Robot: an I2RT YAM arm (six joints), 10 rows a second.
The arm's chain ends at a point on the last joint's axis. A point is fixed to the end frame.
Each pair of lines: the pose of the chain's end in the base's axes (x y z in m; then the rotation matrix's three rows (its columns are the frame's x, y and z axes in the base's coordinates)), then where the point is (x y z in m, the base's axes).
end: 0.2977, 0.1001, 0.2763; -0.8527, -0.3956, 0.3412; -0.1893, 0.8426, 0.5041; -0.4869, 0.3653, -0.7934
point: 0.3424 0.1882 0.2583
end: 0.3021, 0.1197, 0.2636; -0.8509, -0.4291, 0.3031; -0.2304, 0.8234, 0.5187; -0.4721, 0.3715, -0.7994
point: 0.3422 0.2099 0.2447
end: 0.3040, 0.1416, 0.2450; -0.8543, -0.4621, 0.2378; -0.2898, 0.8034, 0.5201; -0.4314, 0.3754, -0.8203
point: 0.3378 0.2336 0.2229
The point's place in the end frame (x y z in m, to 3 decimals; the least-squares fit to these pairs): -0.046 0.050 0.074
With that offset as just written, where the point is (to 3 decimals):
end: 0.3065, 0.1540, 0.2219; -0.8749, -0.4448, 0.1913; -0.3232, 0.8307, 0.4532; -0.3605, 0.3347, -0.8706
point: 0.339 0.244 0.191
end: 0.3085, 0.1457, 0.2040; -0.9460, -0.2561, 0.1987; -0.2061, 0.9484, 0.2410; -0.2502, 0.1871, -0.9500
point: 0.354 0.220 0.155
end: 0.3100, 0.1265, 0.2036; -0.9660, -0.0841, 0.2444; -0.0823, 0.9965, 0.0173; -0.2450, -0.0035, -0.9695
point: 0.368 0.181 0.143
